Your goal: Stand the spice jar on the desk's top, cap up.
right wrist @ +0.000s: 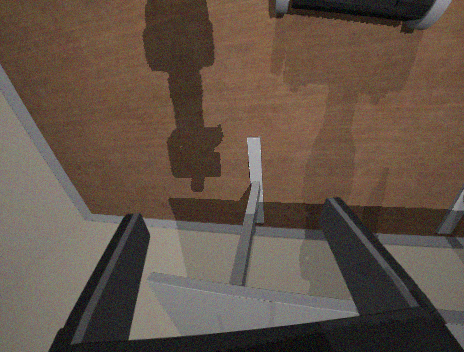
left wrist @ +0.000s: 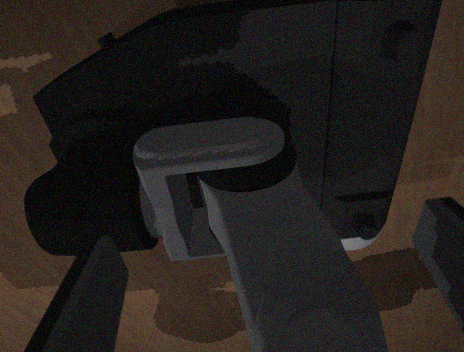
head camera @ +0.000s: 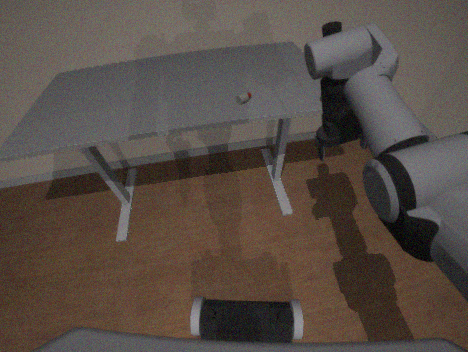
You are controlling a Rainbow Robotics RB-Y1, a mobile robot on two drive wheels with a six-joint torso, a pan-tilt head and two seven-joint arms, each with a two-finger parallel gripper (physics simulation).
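Frame: origin at the robot's base, x ahead, y left, z up, level; millimetres.
Where they show: left gripper, between the fingertips: (left wrist: 268, 237); right gripper, between the fingertips: (right wrist: 235, 217) (head camera: 342, 152); robot's base, origin of its link: (head camera: 246, 319).
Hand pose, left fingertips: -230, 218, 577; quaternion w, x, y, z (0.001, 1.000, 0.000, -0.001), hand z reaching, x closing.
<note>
Each offset is from my left fingertips to the centre of the thing, as dx, dy, dz. "spot": to the spot under its first point. Level surfaces: height alone.
The spice jar @[+954, -202, +393] (head camera: 242, 98), with a pale body and a red cap, lies on its side on the grey desk's top @[dz +373] (head camera: 150, 95) (right wrist: 215, 302) in the head view, right of the middle, cap towards the right. My right gripper (head camera: 321, 156) (right wrist: 235, 217) is open and empty. It points down, to the right of the jar in the head view, and its arm hides the desk's right corner. My left gripper (left wrist: 268, 237) is open in the left wrist view, with nothing held between its fingers. The jar does not show in either wrist view.
The desk's legs @[spot: +1232, -464, -248] (head camera: 281, 155) (right wrist: 255, 160) stand on the wooden floor @[dz -576] (head camera: 165, 270) near the wall (right wrist: 45, 240). My dark wheeled base (head camera: 245, 320) (right wrist: 360, 7) shows at the bottom of the head view. Grey and black parts of my own body (left wrist: 370, 125) fill much of the left wrist view.
</note>
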